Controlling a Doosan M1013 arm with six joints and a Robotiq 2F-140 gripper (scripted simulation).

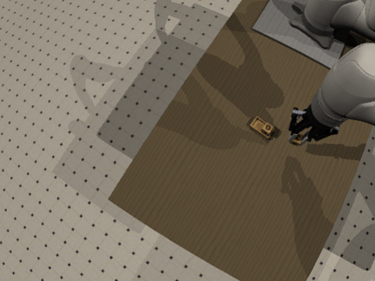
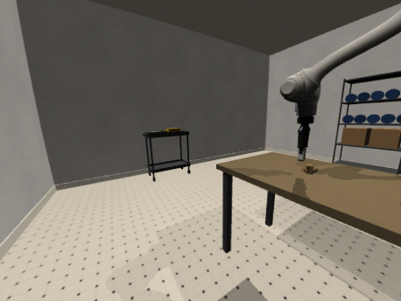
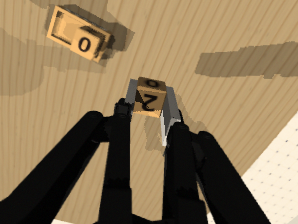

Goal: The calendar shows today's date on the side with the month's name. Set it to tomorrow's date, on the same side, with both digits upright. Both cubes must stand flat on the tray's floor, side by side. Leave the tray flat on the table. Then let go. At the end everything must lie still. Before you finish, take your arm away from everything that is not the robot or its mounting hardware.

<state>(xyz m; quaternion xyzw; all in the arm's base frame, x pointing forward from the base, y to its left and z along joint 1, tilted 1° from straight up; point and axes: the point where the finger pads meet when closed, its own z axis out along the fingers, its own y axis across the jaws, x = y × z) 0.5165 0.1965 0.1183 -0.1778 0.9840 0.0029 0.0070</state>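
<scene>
Now: the wooden calendar tray 110 mm to the right of my hand, 110 mm below it and 10 mm ahead of it.
</scene>
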